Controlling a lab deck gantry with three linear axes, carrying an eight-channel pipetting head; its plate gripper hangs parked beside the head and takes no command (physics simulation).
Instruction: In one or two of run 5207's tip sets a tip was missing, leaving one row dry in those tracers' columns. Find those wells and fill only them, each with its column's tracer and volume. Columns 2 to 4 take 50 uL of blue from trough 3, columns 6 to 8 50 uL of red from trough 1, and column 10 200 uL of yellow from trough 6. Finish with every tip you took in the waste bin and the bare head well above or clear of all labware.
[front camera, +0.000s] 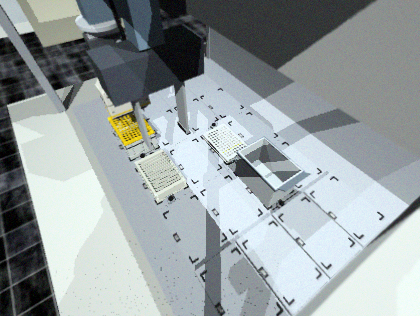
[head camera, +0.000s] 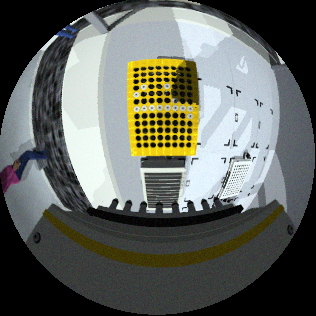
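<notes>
The pipetting head (front camera: 145, 67) is high over the deck's back left. Its row of short dark nozzles (head camera: 159, 206) shows no tips. The parked gripper (front camera: 167, 140) has its two fingers wide apart, with nothing between them. The yellow tip rack (front camera: 131, 128) (head camera: 162, 127) has one full row of white-topped tips and several single tips; other holes are dark. The trough block (front camera: 161, 173) (head camera: 163, 184) stands beside it; its liquid colours cannot be made out. The white well plate (front camera: 222, 141) (head camera: 237, 178) shows faint yellow wells near the bin. The waste bin (front camera: 296, 181) is beside the plate.
White labware (front camera: 114, 102) stands behind the tip rack, partly hidden by the head. Dark corner brackets mark the deck positions. A post rises at the back left. A person in pink (head camera: 9, 176) is beyond the left edge in the head view.
</notes>
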